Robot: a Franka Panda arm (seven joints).
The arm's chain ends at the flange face. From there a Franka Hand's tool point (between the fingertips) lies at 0.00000 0.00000 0.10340 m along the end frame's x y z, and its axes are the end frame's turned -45 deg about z.
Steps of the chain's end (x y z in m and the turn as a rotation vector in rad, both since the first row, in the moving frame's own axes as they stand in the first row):
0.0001, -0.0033, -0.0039, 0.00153, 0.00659, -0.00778
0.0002, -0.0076, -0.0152, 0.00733, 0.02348, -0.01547
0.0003, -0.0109, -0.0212, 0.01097, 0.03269, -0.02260
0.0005, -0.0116, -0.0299, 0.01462, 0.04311, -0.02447
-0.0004, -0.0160, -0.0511, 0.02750, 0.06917, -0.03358
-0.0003, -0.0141, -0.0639, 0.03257, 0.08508, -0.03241
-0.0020, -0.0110, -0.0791, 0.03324, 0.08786, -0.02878
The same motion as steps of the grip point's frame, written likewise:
0.0030, -0.0019, -0.0039, -0.00358, 0.00574, -0.00778
0.0078, -0.0041, -0.0152, -0.01142, 0.02179, -0.01547
0.0111, -0.0059, -0.0213, -0.01536, 0.03087, -0.02260
0.0128, -0.0058, -0.0300, -0.02015, 0.04082, -0.02447
0.0181, -0.0087, -0.0514, -0.02947, 0.06836, -0.03358
0.0184, -0.0065, -0.0643, -0.03713, 0.08319, -0.03241
0.0153, -0.0053, -0.0796, -0.03862, 0.08563, -0.02878

